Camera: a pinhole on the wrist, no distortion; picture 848 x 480 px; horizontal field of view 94.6 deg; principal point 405.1 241.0 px. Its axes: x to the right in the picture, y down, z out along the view. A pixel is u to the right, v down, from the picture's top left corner.
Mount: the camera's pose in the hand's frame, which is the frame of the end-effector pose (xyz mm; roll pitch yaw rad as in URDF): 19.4 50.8 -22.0 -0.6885 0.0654 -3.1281
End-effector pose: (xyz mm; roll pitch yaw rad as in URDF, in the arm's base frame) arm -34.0 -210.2 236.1 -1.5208 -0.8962 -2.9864
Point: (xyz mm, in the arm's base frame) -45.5 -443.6 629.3
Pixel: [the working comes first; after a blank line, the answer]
In the camera's frame: -330.3 42.1 345.3

31 289
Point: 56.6 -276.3 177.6
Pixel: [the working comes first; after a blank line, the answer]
In the camera's frame: 108.6 -15.2 129.7

733 195
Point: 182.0 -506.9 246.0
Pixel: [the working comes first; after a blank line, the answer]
In the camera's frame: 95.2 -98.9 387.4

501 141
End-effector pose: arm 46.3 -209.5 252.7 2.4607 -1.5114 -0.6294
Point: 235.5 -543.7 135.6
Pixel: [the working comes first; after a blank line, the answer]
In the camera's frame: 91.3 -141.8 408.3

493 105
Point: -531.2 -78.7 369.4
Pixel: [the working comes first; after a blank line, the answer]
In the camera's frame: -54.2 -201.5 -504.9

behind the camera
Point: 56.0 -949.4 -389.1
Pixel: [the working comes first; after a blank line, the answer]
In the camera's frame: 580.7 -602.6 550.7

outside the picture
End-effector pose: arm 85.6 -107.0 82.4 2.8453 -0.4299 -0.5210
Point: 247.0 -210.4 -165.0
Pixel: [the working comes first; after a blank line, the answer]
In the camera's frame: -70.3 -96.8 324.6

320 124
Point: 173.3 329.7 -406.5
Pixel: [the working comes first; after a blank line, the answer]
In the camera's frame: 341.0 250.0 581.6

634 409
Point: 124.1 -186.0 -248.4
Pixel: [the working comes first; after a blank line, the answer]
In the camera's frame: 69.3 -151.2 339.6

485 67
